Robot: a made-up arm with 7 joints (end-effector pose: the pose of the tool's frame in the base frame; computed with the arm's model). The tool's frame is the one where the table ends. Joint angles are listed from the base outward.
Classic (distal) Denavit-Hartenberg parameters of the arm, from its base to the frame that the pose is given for. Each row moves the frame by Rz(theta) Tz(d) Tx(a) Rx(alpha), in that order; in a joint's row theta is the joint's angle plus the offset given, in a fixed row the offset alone. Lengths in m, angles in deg.
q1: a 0, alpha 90, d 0.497, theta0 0
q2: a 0, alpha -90, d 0.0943, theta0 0
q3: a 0.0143, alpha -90, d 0.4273, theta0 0
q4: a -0.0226, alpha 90, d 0.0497, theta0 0
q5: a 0, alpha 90, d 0.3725, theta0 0
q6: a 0.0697, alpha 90, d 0.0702, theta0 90
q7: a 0, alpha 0, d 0.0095, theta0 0
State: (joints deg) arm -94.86 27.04 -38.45 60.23 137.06 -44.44 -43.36
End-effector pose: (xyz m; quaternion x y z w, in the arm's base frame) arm -0.2165 -0.0208 1.2434 0.6661 0.3078 0.6743 0.0831
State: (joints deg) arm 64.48 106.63 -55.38 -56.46 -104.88 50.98 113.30
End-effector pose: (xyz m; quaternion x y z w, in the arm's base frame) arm -0.4882 -0.3611 0.2085 -0.7684 -0.6262 0.0649 0.1148
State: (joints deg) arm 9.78 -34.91 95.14 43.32 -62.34 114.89 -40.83
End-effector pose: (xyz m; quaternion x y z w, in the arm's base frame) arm 0.3443 0.1298 1.1750 -0.0571 -0.2294 -0.9589 0.1570
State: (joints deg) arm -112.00 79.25 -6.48 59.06 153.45 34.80 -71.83
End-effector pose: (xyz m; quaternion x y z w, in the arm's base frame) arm 0.1593 0.5080 1.0204 0.2301 0.5348 0.7613 0.2854
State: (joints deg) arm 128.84 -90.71 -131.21 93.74 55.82 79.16 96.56
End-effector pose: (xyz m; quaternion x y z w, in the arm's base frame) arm 0.0344 0.5505 0.7949 -0.4560 0.1701 -0.5817 0.6517
